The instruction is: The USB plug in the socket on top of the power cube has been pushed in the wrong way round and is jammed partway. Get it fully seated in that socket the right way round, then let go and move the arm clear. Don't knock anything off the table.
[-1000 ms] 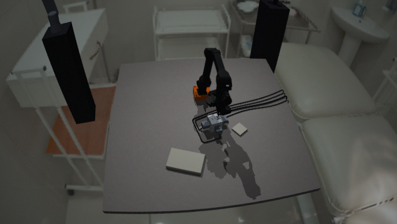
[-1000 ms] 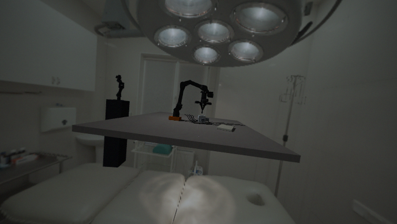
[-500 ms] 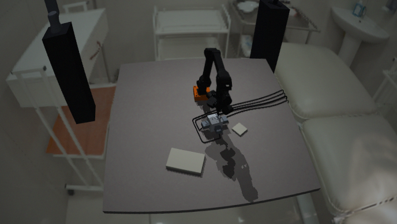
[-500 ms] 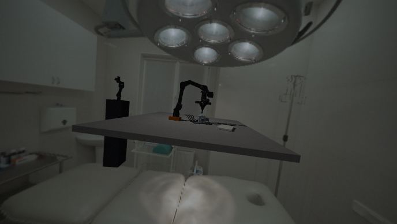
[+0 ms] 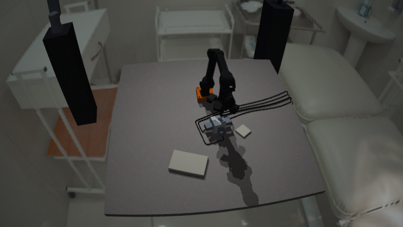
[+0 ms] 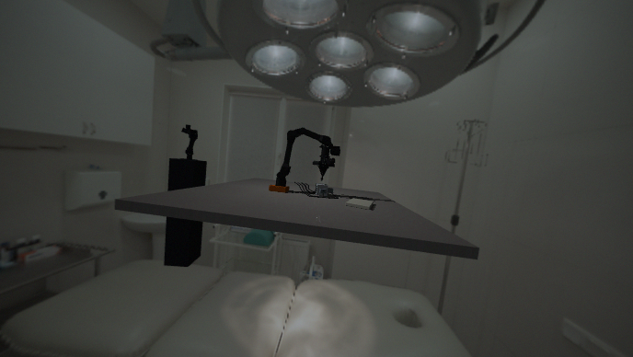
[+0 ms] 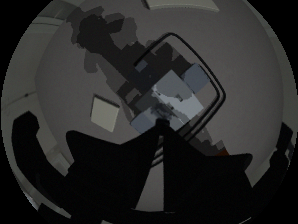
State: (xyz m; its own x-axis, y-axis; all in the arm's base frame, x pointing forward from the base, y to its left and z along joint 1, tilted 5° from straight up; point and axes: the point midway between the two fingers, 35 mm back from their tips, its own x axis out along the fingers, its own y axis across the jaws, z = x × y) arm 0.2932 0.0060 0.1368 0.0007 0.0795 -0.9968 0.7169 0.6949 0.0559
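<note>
Now: the USB plug 20 mm below my gripper tip. Round my gripper tip: pale slab (220 mm ahead, 250 mm to the right, 130 mm below); pale tile (60 mm ahead, 140 mm to the left, 130 mm below).
</note>
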